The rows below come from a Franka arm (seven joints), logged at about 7 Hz.
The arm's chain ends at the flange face. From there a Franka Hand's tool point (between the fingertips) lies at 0.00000 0.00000 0.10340 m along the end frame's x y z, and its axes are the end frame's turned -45 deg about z.
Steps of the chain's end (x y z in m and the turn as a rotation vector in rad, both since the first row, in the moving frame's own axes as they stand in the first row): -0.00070 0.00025 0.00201 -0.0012 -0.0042 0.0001; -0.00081 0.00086 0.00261 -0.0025 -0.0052 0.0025; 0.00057 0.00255 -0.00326 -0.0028 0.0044 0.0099; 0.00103 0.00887 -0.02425 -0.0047 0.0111 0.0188; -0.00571 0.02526 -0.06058 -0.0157 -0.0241 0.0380; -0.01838 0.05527 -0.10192 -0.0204 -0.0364 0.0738; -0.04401 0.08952 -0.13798 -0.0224 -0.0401 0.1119
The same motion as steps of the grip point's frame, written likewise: -0.00107 -0.00054 0.00201 0.0021 -0.0038 0.0001; -0.00174 -0.00016 0.00261 0.0019 -0.0054 0.0025; -0.00129 0.00273 -0.00326 -0.0051 0.0011 0.0099; -0.00509 0.00816 -0.02426 -0.0112 0.0045 0.0188; -0.02480 0.01315 -0.06062 0.0059 -0.0281 0.0380; -0.05618 0.02476 -0.10201 0.0113 -0.0402 0.0738; -0.09891 0.03063 -0.13809 0.0125 -0.0442 0.1119
